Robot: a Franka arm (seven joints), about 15 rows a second.
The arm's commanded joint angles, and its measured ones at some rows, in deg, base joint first. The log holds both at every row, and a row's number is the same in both.
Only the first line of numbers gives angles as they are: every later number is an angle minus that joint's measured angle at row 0.
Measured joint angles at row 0: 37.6, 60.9, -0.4, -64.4, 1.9, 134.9, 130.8
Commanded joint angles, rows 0 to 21: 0.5, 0.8, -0.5, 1.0, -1.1, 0.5, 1.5; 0.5, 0.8, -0.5, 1.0, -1.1, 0.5, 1.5; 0.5, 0.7, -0.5, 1.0, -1.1, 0.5, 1.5; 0.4, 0.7, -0.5, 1.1, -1.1, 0.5, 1.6; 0.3, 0.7, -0.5, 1.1, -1.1, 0.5, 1.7; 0.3, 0.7, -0.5, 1.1, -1.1, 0.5, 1.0; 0.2, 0.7, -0.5, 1.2, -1.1, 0.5, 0.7; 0.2, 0.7, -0.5, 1.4, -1.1, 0.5, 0.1; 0.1, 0.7, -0.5, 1.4, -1.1, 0.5, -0.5; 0.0, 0.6, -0.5, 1.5, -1.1, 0.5, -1.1; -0.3, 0.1, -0.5, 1.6, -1.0, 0.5, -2.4; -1.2, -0.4, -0.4, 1.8, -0.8, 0.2, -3.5; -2.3, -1.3, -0.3, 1.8, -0.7, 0.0, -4.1; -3.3, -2.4, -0.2, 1.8, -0.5, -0.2, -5.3; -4.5, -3.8, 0.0, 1.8, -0.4, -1.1, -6.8; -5.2, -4.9, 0.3, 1.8, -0.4, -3.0, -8.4; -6.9, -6.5, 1.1, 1.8, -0.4, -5.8, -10.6; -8.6, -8.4, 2.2, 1.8, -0.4, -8.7, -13.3; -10.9, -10.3, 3.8, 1.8, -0.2, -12.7, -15.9; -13.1, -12.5, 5.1, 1.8, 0.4, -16.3, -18.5; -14.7, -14.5, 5.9, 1.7, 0.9, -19.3, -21.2; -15.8, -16.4, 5.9, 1.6, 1.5, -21.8, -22.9
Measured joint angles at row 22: -13.0, -11.4, 4.2, 3.5, 0.2, -16.7, -18.4
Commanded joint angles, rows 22 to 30: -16.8, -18.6, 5.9, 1.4, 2.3, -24.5, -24.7; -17.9, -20.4, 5.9, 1.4, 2.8, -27.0, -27.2; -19.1, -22.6, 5.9, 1.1, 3.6, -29.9, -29.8; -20.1, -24.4, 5.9, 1.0, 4.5, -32.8, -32.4; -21.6, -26.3, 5.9, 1.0, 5.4, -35.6, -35.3; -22.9, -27.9, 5.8, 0.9, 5.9, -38.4, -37.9; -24.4, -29.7, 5.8, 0.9, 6.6, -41.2, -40.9; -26.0, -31.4, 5.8, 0.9, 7.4, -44.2, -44.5; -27.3, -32.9, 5.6, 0.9, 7.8, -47.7, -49.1
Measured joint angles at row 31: -24.6, -28.6, 5.3, 3.6, 5.9, -43.1, -41.8
